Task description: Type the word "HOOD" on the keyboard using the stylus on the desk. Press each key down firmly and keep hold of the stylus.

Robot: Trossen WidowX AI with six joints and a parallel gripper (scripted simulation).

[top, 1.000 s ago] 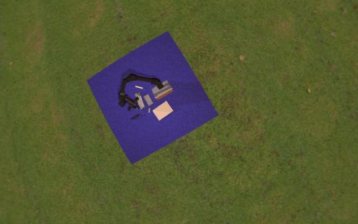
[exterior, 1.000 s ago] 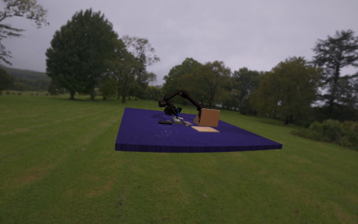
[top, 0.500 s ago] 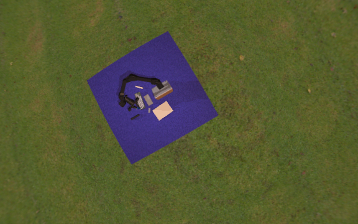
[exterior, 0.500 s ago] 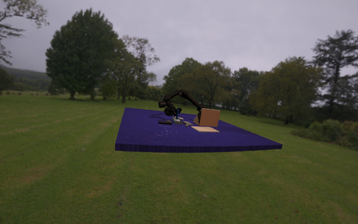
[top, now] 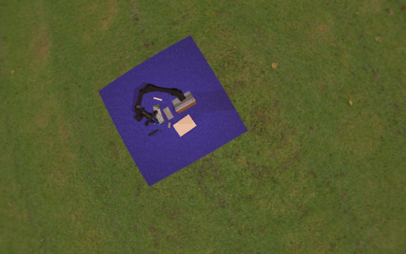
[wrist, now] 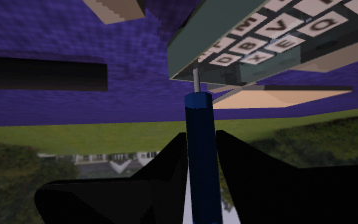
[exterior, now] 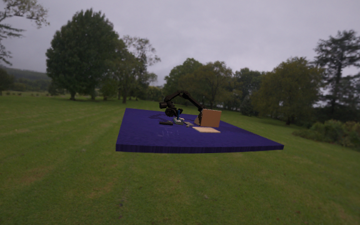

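The grey slab lies 130 mm behind my gripper tip, 40 mm to the right of it and 70 mm below it. Also, from my gripper tip: grey stylus tip: 50 mm below; then blue stylus: 10 mm below; then black bar: 120 mm ahead, 50 mm to the left, 60 mm below.
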